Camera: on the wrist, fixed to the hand. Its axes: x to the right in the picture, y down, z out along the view.
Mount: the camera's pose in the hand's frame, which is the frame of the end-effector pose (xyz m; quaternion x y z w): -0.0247 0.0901 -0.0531 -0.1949 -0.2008 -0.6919 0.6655
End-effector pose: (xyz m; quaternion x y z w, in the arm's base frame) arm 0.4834 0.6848 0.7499 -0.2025 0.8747 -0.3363 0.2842
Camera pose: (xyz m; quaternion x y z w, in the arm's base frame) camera 0.4538 0.7857 0.7279 -0.8629 0.4505 -0.2093 0.0926
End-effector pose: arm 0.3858 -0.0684 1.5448 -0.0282 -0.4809 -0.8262 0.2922
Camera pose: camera 0.4646 -0.1333 1.5784 -0.0911 0.2372 0.8401 0.4793
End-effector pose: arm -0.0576 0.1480 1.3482 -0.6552 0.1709 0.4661 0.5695
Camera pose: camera -0.1160 0.0659 1.3108 -0.5717 -0.5448 0.0810 0.6081
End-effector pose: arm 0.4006 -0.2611 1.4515 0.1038 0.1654 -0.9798 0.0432
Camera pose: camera 0.4454 -0.3270 1.3794 0.2505 -0.3642 0.6706 0.5958
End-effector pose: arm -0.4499 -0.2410 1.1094 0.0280 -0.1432 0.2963 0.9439
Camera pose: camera -0.5069 -0.1732 1.0486 -0.0068 -0.3232 -0.4894 0.8099
